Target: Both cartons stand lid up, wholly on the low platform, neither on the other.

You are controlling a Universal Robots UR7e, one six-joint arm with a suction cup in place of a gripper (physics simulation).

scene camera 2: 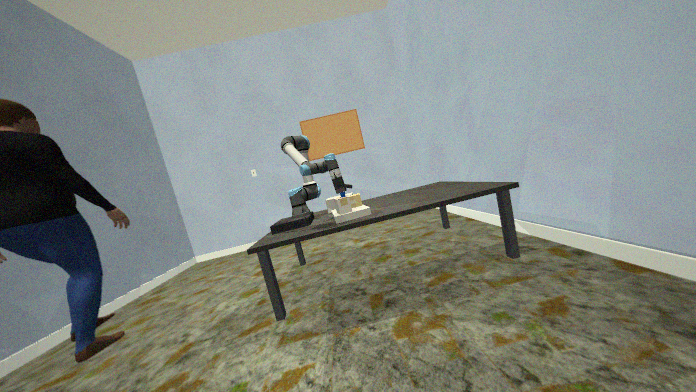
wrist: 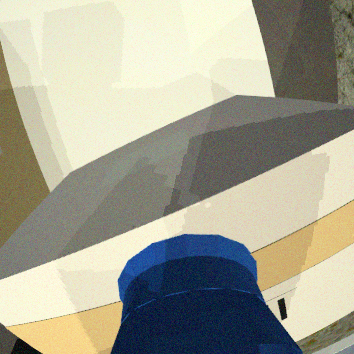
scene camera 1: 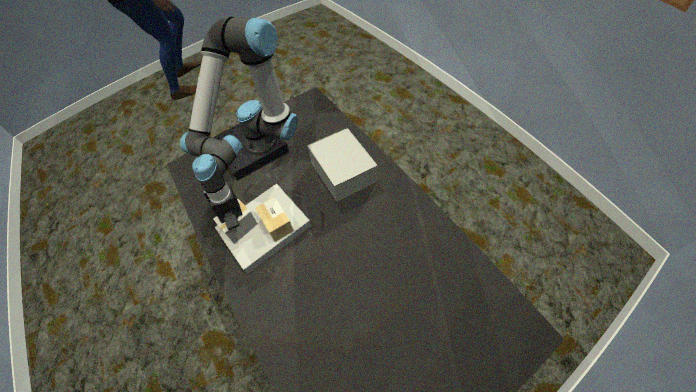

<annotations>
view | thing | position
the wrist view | my suction cup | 190,286
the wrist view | low white platform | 85,85
</annotations>
